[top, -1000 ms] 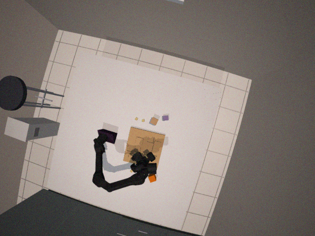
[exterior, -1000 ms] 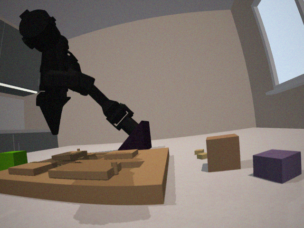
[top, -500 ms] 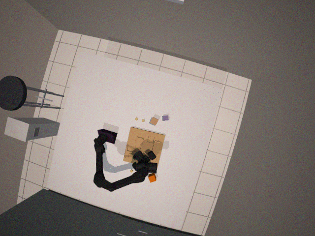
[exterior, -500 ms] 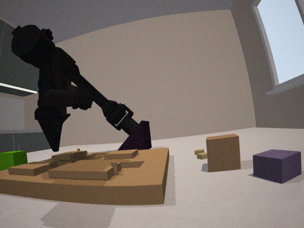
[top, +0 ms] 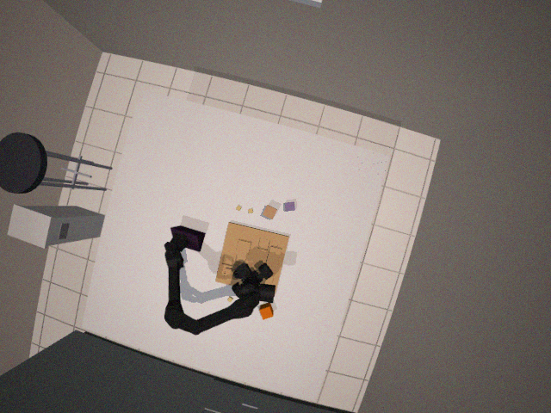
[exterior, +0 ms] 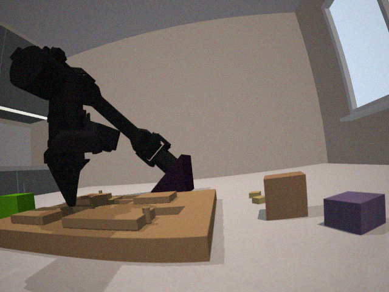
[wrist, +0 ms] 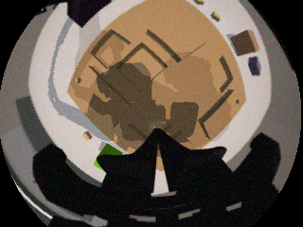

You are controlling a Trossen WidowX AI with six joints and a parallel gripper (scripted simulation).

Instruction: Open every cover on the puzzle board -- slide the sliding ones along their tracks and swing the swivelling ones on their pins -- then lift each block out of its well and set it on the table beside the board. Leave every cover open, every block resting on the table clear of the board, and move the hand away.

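Right now my gripper tip is 2 cm past the tan puzzle board, 5 cm to the right of it and 1 cm above it. Also, from my gripper tip: orange block 8 cm ahead, 17 cm to the right; then brown block 4 cm ahead, 30 cm to the left; then green block 3 cm behind, 15 cm to the right.
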